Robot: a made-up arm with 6 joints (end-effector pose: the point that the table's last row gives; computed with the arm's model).
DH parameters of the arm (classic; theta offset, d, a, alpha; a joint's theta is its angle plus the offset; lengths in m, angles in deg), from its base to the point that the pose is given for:
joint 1: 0 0.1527 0 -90
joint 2: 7.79 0 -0.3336 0
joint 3: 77.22 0 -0.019 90
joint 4: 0 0.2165 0 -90
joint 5: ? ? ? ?
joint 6: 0 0.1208 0 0
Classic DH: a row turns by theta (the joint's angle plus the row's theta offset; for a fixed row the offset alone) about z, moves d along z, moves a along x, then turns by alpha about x.
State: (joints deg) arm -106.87 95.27 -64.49 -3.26 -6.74 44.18
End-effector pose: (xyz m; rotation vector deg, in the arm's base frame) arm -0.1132 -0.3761 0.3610 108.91 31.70 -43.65
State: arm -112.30 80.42 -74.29 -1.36 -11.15 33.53
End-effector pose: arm -0.1230 -0.3013 0.5217 81.66 26.39 -65.67
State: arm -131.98 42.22 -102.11 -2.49 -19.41 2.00
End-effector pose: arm 0.0866 0.0936 0.7326 6.17 3.91 -132.15
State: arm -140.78 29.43 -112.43 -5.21 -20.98 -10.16
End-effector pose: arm 0.2473 0.1968 0.6858 -24.51 -9.67 -154.21
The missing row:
joint 5: 0 0 0.0001 90
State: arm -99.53 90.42 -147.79 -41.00 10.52 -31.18
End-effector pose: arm -0.0476 -0.1960 0.7809 22.43 49.18 -165.15
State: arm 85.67 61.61 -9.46 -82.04 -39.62 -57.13
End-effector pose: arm -0.0673 0.1203 0.2581 -104.13 -61.44 14.59
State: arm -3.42 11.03 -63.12 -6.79 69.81 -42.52
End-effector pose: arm -0.0975 -0.0076 0.4261 -32.97 100.43 -39.97
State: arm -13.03 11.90 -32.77 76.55 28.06 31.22
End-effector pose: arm -0.0128 0.0598 0.4112 55.50 64.16 94.82
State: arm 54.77 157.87 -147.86 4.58 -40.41 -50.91
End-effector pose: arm 0.3737 0.5184 0.3049 -40.85 36.49 5.37
